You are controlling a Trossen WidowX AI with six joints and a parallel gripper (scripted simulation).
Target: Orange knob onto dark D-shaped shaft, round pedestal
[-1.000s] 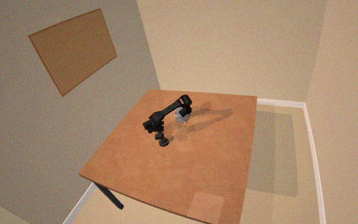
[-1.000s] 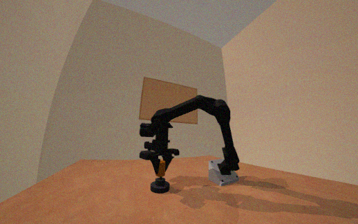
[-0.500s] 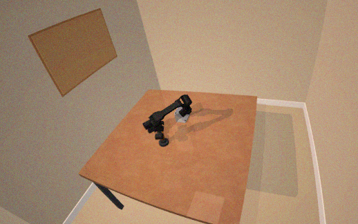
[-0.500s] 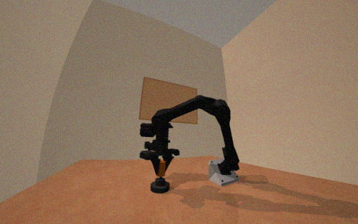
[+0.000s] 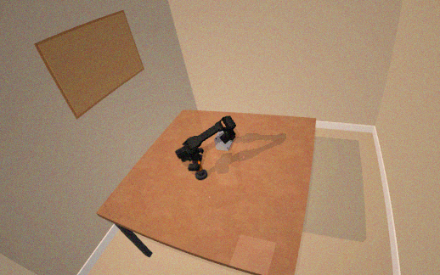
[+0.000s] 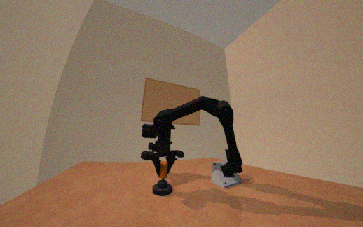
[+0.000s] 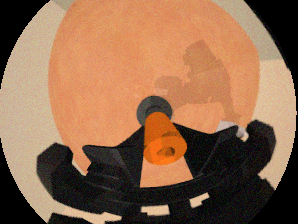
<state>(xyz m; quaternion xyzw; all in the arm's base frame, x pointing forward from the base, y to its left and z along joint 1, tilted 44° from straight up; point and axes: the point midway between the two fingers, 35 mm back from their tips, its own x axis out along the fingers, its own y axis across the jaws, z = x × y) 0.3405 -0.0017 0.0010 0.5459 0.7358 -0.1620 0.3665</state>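
Now: the orange knob 2 cm above my gripper tip. The rest, counted from my gripper tip: round dark pedestal 4 cm below.
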